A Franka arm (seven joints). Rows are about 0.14 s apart.
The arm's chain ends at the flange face. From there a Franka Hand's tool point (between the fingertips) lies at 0.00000 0.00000 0.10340 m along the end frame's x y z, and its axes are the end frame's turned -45 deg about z.
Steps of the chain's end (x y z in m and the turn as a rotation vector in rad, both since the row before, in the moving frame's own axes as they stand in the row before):
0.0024, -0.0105, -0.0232, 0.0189, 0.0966, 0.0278
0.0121, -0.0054, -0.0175, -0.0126, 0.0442, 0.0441
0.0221, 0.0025, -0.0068, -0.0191, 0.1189, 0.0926
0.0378, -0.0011, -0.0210, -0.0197, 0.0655, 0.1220
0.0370, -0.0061, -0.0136, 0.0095, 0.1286, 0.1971
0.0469, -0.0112, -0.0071, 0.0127, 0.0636, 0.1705
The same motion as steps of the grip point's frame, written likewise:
0.0175, 0.0001, -0.0237, -0.0549, 0.0817, 0.0278
0.0146, 0.0089, -0.0176, -0.0402, 0.0223, 0.0441
0.0207, 0.0278, -0.0075, -0.0976, 0.0706, 0.0926
0.0305, 0.0324, -0.0212, -0.0602, 0.0324, 0.1220
0.0396, 0.0315, -0.0145, -0.0842, 0.0977, 0.1971
0.0463, 0.0294, -0.0073, -0.0360, 0.0540, 0.1705

